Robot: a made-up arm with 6 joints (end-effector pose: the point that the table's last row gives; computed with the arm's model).
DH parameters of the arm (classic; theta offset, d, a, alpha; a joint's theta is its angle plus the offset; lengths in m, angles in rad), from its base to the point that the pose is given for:
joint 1: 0 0.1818 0 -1.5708
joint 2: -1.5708 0 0.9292 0
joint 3: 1.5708 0.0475 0 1.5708
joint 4: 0 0.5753 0 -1.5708
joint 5: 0 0 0 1.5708
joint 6: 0 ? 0 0
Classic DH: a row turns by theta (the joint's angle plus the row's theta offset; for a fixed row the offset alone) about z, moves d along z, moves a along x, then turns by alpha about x.
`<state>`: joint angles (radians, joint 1 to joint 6).
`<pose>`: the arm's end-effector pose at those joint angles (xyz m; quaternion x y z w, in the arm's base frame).
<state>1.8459 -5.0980 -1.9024 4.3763 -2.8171 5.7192</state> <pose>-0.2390 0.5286 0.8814 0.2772 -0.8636 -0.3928 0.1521</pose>
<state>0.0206 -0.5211 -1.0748 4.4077 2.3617 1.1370</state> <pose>-0.9441 -0.0587 0.9483 0.7448 -0.2045 0.5680 0.2844</pose>
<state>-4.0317 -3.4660 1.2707 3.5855 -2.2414 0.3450</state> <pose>0.0292 -0.1807 -0.9141 0.1301 -0.1200 -0.3904 0.9035</pose>
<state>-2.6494 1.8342 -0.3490 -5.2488 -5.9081 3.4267</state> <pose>-1.3616 -0.8302 -0.0248 -0.1871 -0.7201 0.5857 0.3216</pose>
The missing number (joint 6, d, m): 0.1293
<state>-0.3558 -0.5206 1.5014 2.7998 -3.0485 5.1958</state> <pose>-0.0644 0.0703 1.2269 -0.8833 -0.1819 0.3752 0.2142</pose>
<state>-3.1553 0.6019 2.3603 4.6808 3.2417 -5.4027</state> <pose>-0.6062 -0.0521 0.5082 0.0184 0.1021 -0.3324 0.9374</pose>
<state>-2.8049 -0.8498 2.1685 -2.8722 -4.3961 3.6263</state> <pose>0.2025 0.0552 1.0434 -0.2870 -0.1133 -0.8738 0.3758</pose>
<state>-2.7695 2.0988 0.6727 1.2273 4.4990 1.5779</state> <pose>-0.9953 -0.3117 -0.7818 0.0708 -0.5803 -0.7136 0.3860</pose>
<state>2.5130 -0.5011 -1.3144 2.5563 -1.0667 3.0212</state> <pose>0.8889 -0.6276 0.9338 0.4108 0.1889 0.8157 0.3607</pose>
